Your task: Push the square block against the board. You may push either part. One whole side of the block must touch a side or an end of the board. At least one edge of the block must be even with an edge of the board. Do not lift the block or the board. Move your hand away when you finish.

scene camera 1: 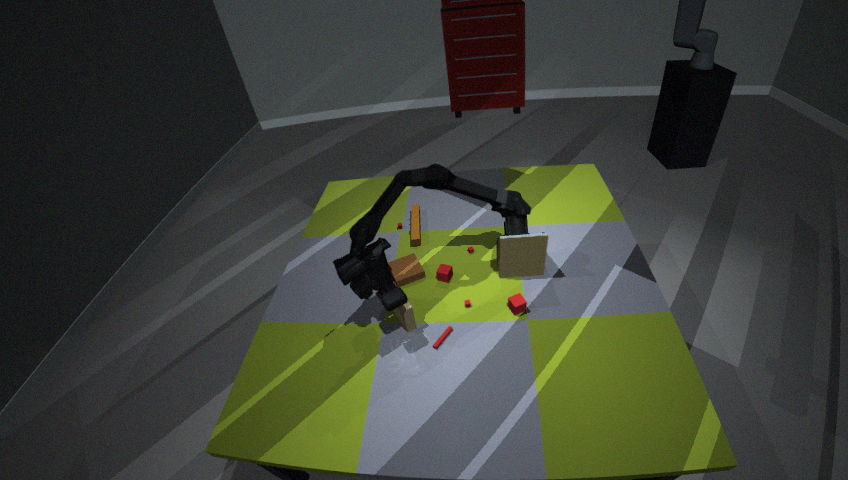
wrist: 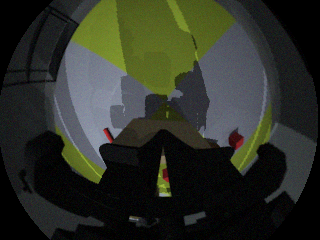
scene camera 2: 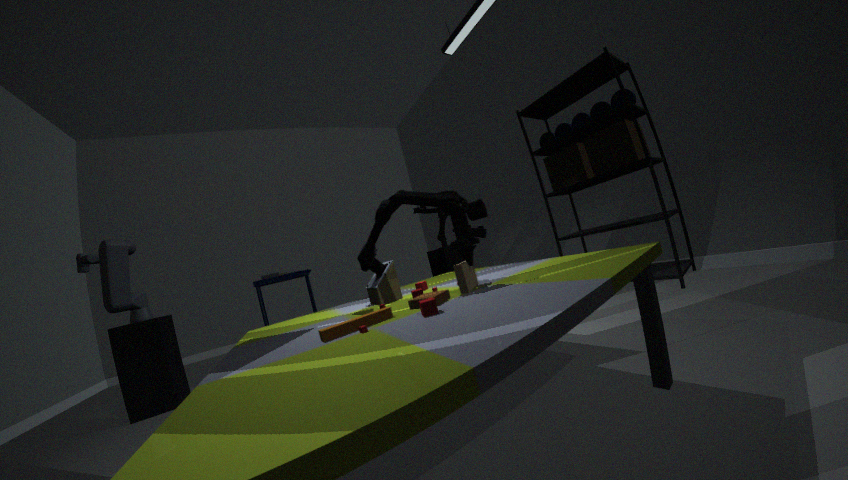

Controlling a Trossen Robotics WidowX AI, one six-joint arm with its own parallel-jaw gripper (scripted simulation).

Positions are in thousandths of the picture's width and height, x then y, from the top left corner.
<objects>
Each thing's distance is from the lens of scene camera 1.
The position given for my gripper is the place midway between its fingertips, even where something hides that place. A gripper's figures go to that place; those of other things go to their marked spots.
my gripper (scene camera 1: 459,630): 106 cm
brown square block (scene camera 1: 478,564): 121 cm
</objects>
